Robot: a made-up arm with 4 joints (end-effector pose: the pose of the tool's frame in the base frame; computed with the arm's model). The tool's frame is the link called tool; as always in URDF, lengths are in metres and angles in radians.
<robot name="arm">
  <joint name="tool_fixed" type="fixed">
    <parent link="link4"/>
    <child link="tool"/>
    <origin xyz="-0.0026 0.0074 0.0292" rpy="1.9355 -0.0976 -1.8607"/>
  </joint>
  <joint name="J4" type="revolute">
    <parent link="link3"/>
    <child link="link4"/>
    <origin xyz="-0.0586 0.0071 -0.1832"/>
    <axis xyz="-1 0 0"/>
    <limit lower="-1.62" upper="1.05"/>
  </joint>
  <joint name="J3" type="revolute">
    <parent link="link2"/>
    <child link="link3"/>
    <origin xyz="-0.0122 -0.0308 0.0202"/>
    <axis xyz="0 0 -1"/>
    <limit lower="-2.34" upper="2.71"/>
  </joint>
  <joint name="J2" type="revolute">
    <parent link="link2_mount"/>
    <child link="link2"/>
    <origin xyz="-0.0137 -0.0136 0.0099"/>
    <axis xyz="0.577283 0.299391 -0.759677"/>
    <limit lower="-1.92" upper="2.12"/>
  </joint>
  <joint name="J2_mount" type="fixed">
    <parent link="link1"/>
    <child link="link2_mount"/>
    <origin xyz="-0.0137 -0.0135 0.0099"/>
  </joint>
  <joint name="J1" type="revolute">
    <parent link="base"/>
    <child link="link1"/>
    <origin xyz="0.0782 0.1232 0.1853"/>
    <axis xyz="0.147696 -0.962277 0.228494"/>
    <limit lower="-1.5" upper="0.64"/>
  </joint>
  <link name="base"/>
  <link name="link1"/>
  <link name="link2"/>
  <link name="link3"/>
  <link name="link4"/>
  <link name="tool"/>
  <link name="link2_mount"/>
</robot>
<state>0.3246 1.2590 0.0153 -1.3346</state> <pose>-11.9 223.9 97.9 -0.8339 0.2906 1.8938</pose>
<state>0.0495 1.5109 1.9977 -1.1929</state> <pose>97.3 217.7 132.6 1.4849 1.0865 0.7195</pose>
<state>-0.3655 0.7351 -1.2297 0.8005</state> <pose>-89.1 140.5 121.2 1.3484 -1.3426 -0.5727</pose>
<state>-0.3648 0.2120 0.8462 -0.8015</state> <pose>-45.2 135.8 112.0 -0.3200 2.0505 2.1195</pose>
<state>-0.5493 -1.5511 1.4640 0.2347</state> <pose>73.6 42.7 92.1 0.7974 -2.2626 -0.3076</pose>
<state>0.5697 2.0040 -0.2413 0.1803</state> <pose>37.5 246.9 210.9 -0.8009 1.0348 2.6421</pose>
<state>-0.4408 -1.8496 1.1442 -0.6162</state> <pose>110.6 8.7 119.8 1.8506 -1.4708 -0.6346</pose>
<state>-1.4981 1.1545 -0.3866 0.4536</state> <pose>24.7 254.5 236.9 -0.8175 -0.8851 -1.5177</pose>
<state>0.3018 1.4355 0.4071 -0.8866</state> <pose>17.6 240.3 147.5 -0.2012 0.7439 2.0673</pose>
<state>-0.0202 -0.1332 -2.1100 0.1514</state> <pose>66.3 -6.2 78.4 1.9057 0.1793 0.4693</pose>
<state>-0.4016 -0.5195 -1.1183 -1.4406</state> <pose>47.5 -39.3 101.8 1.0523 0.4407 -1.5854</pose>
